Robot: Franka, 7 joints.
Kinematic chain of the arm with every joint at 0, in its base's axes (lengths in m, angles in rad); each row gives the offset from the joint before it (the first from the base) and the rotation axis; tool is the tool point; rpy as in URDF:
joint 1: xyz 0 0 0.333 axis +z
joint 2: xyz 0 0 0 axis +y
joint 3: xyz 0 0 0.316 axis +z
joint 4: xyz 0.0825 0 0 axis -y
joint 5: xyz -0.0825 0 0.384 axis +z
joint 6: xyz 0 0 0 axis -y
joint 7: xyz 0.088 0 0 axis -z
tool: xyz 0 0 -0.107 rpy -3.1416 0 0
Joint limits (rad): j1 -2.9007..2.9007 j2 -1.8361..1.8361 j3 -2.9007..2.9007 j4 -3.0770..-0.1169 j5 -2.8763..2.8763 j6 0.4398..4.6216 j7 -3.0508..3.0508
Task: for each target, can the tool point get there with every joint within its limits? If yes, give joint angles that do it. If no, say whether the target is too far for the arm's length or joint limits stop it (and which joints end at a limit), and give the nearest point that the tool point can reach.
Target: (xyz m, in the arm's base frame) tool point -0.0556 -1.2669 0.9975
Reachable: no: too far | nearest point -0.0333 -0.7592 0.7312 | short by 0.574 m
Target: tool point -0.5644 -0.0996 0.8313
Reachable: yes | joints 1.6726 -0.2999 1.3900 -1.3847 -0.4732 2.4093 1.2884
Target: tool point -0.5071 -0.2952 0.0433
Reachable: yes | joints -0.4724 -1.3583 -2.1734 -1.8363 2.4317 2.5491 0.7080
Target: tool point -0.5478 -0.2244 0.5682
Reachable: yes | joints -0.7955 -0.5890 -1.6088 -2.0360 0.2555 3.7892 1.3578
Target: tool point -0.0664 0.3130 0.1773
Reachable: yes | joints 0.3037 1.5540 0.7393 -2.5257 1.2238 0.8419 0.2248
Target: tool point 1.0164 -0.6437 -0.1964
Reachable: no: too far | nearest point 0.6634 -0.4201 -0.0125 | short by 0.457 m
